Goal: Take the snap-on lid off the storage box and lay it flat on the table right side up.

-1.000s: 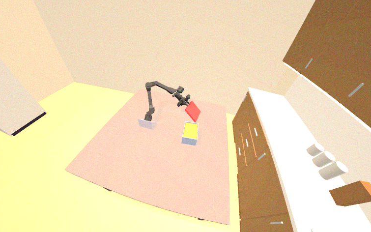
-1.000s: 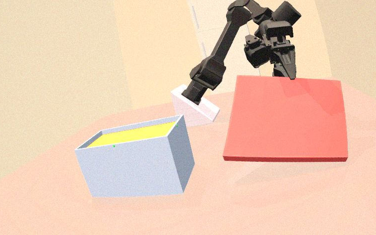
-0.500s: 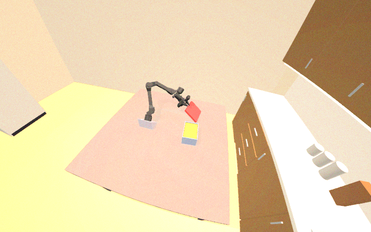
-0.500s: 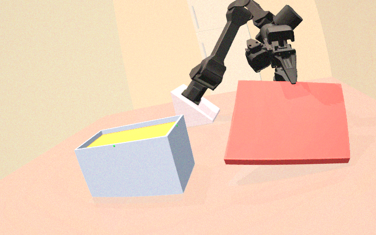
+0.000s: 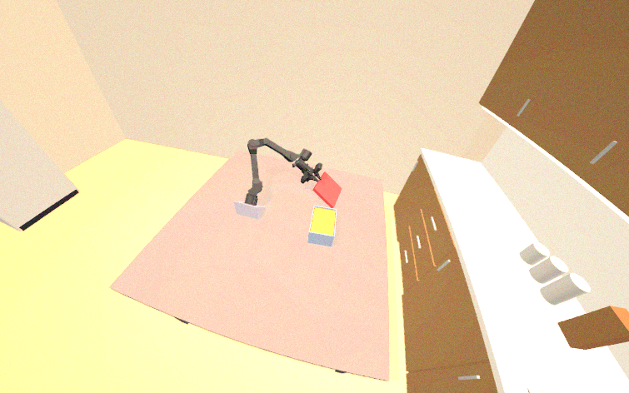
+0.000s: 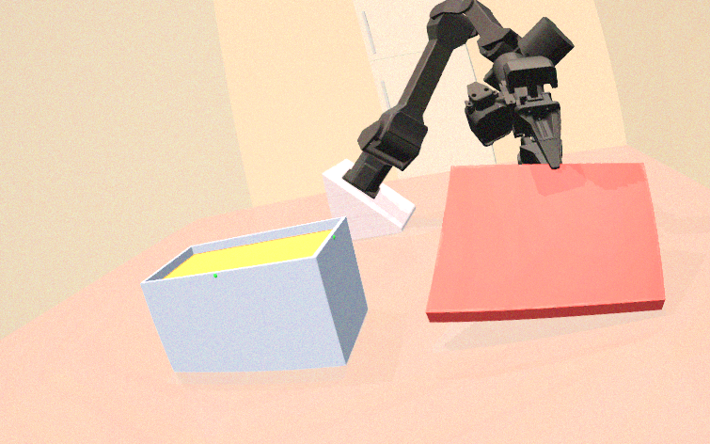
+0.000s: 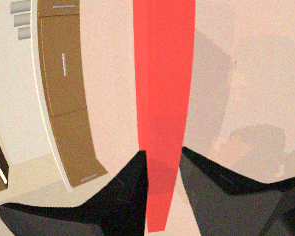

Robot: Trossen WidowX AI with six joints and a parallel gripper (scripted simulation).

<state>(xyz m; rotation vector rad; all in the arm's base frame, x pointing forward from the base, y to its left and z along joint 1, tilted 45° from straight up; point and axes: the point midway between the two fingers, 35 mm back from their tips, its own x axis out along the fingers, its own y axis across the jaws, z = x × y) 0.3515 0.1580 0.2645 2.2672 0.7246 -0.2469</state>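
Now: the red lid 7 cm ahead of my gripper tip, 2 cm to the right of it and 4 cm below it. From my gripper tip the other things lie so: pale blue storage box (7 cm ahead, 33 cm to the right, 6 cm below).
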